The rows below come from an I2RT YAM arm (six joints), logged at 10 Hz.
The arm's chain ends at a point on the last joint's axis. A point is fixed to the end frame.
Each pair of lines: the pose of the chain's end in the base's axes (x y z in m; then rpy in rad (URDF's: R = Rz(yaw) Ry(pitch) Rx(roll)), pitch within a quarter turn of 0, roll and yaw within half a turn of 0), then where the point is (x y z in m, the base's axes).
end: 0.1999, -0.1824, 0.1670, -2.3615, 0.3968, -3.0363
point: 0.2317 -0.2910 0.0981
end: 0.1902, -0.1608, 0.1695, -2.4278, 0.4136, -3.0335
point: 0.2258 -0.2639 0.0944
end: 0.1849, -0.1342, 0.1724, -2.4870, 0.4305, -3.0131
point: 0.2257 -0.2313 0.0921
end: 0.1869, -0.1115, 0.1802, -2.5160, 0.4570, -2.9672
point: 0.2351 -0.2036 0.0981
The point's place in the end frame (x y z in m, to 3 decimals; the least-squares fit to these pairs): 0.008 -0.029 0.129
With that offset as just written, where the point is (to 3 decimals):
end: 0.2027, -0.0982, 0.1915, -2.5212, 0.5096, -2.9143
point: 0.260 -0.186 0.111
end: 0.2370, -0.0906, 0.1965, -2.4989, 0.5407, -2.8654
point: 0.300 -0.177 0.119
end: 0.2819, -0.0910, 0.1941, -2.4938, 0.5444, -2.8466
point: 0.347 -0.177 0.117
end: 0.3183, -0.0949, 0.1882, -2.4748, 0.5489, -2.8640
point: 0.382 -0.183 0.113
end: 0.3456, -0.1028, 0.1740, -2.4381, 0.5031, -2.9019
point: 0.401 -0.198 0.100
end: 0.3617, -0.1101, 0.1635, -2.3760, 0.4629, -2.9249
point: 0.410 -0.212 0.095
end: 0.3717, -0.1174, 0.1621, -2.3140, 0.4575, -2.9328
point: 0.417 -0.225 0.099
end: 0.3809, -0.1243, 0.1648, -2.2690, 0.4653, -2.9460
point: 0.423 -0.236 0.107
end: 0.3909, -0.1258, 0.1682, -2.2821, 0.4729, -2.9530
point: 0.434 -0.236 0.109
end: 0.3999, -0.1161, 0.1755, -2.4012, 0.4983, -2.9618
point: 0.448 -0.218 0.105
